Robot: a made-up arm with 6 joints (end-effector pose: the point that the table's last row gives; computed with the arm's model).
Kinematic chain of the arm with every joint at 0, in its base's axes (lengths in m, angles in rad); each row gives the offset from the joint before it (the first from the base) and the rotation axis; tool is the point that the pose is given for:
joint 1: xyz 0 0 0.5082 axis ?
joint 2: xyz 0 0 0 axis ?
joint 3: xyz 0 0 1.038 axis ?
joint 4: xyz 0 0 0 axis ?
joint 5: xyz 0.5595 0 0 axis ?
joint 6: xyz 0 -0.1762 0 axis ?
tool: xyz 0 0 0
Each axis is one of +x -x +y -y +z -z.
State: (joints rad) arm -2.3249 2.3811 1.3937 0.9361 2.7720 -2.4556
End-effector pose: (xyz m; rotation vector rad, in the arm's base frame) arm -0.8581 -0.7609 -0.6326 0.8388 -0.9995 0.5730
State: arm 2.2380 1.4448 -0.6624 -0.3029 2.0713 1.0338
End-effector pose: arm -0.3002 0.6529 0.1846 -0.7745 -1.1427 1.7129
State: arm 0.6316 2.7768 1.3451 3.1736 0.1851 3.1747
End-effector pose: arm 0.2530 0.4033 -1.0164 -0.5629 1.5440 0.5331
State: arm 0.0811 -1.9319 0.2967 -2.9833 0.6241 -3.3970
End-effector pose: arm -1.3010 0.0688 0.6012 0.2375 -1.6051 0.0931
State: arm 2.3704 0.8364 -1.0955 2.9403 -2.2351 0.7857
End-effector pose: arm -0.5547 0.2984 0.6679 1.4002 2.3362 1.3027
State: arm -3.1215 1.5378 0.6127 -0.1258 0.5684 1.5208
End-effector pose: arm -1.3597 0.1475 0.0823 0.4475 1.9085 -2.1967
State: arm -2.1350 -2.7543 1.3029 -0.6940 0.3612 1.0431
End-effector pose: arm 0.3253 0.7673 -0.8279 1.6170 1.4807 -1.0984
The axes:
joint 1: +z
joint 2: +y
joint 3: -y
joint 4: -x
joint 5: -y
joint 6: -x

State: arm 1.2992 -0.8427 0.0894 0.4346 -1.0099 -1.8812
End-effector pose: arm 0.0196 -0.5253 1.6924 1.4821 0.7749 0.6888
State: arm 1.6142 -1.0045 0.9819 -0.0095 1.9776 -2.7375
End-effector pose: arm 0.2238 -1.0916 1.5776 0.3050 0.9093 -1.2434
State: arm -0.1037 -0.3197 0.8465 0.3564 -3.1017 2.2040
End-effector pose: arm -0.1787 -0.1474 2.0321 -1.0998 1.3414 1.6344
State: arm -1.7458 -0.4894 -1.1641 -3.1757 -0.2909 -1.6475
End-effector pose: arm 0.1816 0.0159 1.0795 -0.7297 1.4020 -1.1296
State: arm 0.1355 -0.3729 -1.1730 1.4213 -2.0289 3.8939
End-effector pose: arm 0.1389 -0.0075 1.1948 -0.1878 -0.1868 -1.8498
